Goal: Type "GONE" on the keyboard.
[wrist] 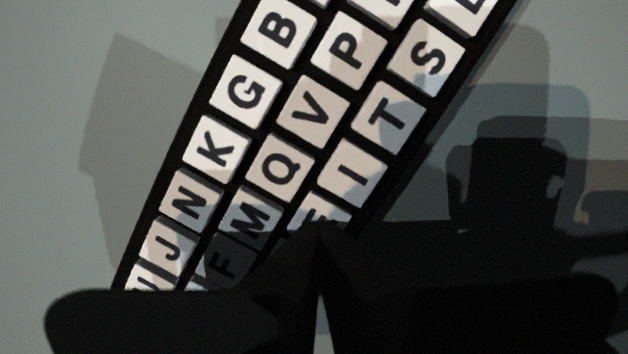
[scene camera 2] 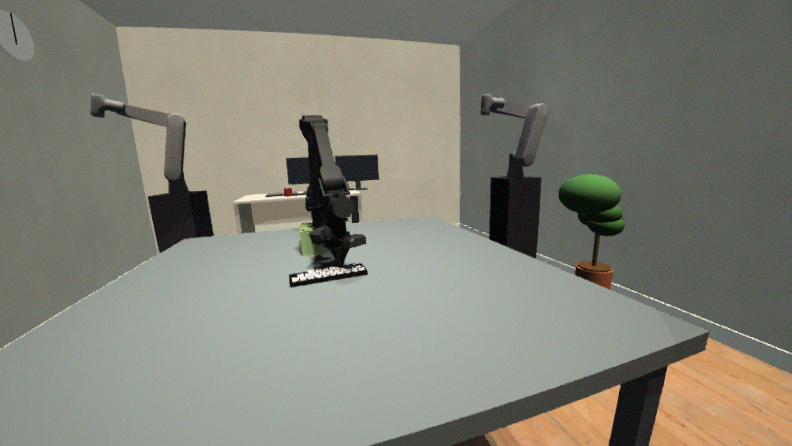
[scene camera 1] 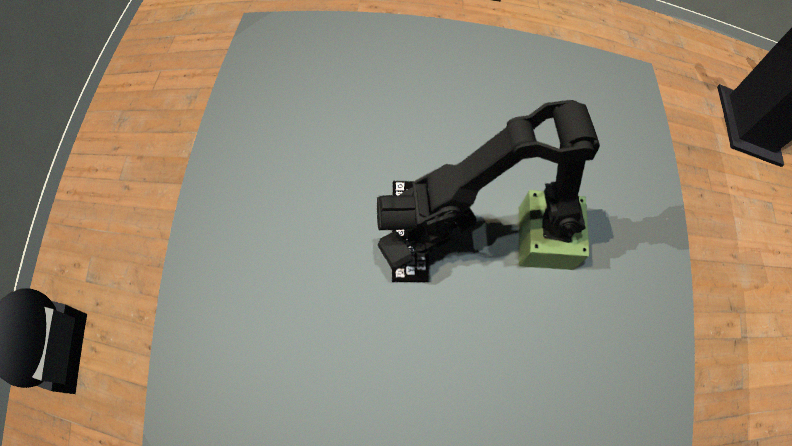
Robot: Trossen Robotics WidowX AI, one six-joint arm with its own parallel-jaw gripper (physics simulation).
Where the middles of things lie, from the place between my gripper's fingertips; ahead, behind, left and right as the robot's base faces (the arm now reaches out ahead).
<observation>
Right now the black keyboard [scene camera 1: 417, 270] is 30 mm ahead of my hand, 30 mm to the right of it and 10 mm below it.
</observation>
